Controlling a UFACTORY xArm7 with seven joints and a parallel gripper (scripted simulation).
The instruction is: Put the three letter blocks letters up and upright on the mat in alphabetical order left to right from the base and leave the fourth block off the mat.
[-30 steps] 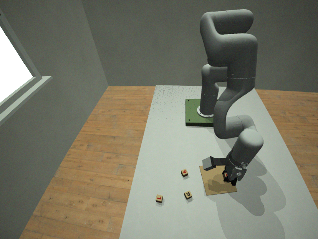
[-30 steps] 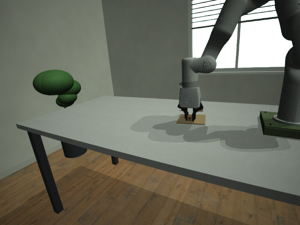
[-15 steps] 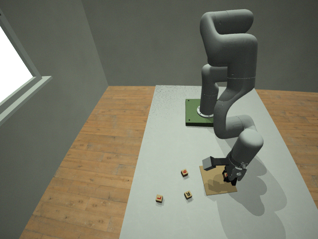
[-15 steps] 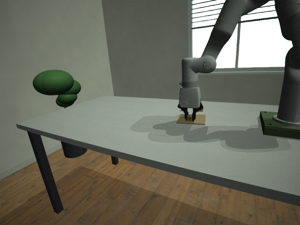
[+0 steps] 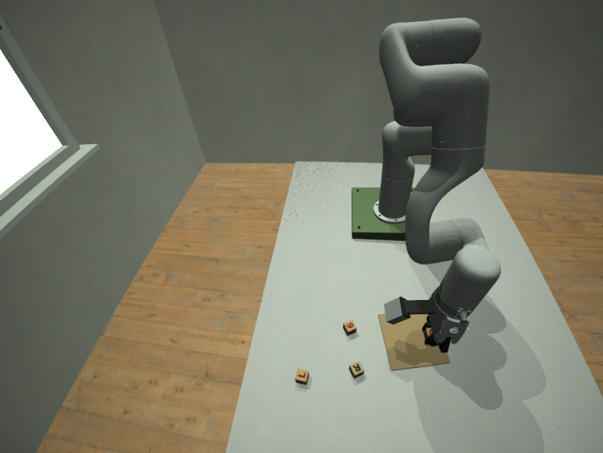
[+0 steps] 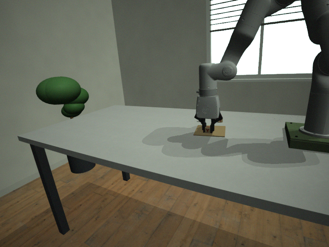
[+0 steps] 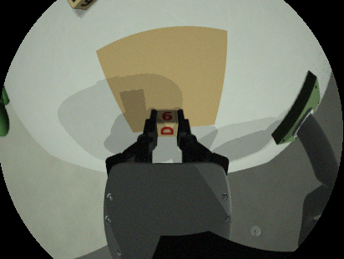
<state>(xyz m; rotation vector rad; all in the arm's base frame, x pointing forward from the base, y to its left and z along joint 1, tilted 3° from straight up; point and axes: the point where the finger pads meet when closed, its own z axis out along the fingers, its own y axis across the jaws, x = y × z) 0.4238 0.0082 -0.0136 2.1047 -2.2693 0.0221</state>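
The tan mat lies 4 cm to the right of my hand and 3 cm below it.
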